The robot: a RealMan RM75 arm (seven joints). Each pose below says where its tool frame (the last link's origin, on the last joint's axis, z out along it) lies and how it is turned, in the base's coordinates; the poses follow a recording.
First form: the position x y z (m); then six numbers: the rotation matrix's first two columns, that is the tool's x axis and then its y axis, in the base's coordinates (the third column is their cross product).
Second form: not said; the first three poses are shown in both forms.
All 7 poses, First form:
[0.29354, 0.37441, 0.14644, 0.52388, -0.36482, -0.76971, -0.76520, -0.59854, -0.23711]
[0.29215, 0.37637, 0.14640, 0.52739, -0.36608, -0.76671, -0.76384, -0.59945, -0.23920]
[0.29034, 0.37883, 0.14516, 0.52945, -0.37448, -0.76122, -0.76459, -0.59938, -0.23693]
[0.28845, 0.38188, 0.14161, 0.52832, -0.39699, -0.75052, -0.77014, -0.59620, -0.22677]
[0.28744, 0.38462, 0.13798, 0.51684, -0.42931, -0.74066, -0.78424, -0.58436, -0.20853]
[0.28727, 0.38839, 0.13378, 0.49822, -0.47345, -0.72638, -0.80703, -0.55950, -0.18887]
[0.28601, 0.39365, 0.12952, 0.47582, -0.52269, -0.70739, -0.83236, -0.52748, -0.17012]
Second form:
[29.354, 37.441, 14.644, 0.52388, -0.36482, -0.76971, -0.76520, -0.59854, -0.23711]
[29.215, 37.637, 14.640, 0.52739, -0.36608, -0.76671, -0.76384, -0.59945, -0.23920]
[29.034, 37.883, 14.516, 0.52945, -0.37448, -0.76122, -0.76459, -0.59938, -0.23693]
[28.845, 38.188, 14.161, 0.52832, -0.39699, -0.75052, -0.77014, -0.59620, -0.22677]
[28.744, 38.462, 13.798, 0.51684, -0.42931, -0.74066, -0.78424, -0.58436, -0.20853]
[28.727, 38.839, 13.378, 0.49822, -0.47345, -0.72638, -0.80703, -0.55950, -0.18887]
[28.601, 39.365, 12.952, 0.47582, -0.52269, -0.70739, -0.83236, -0.52748, -0.17012]

